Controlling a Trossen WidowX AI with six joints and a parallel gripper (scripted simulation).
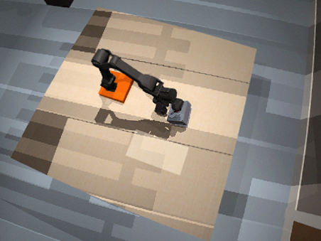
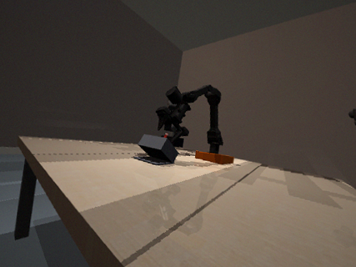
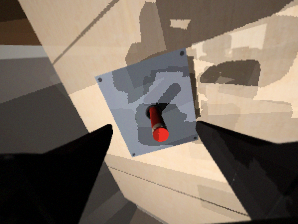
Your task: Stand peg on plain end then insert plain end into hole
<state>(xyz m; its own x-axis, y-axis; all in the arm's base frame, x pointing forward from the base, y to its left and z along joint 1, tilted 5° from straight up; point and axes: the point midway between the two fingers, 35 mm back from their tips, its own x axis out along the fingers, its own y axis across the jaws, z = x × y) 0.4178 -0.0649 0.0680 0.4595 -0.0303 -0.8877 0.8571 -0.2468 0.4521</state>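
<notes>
My gripper tip is 1 cm above the red peg. The rest, counted from my gripper tip: dark sloped panel (3 cm ahead, 6 cm below).
</notes>
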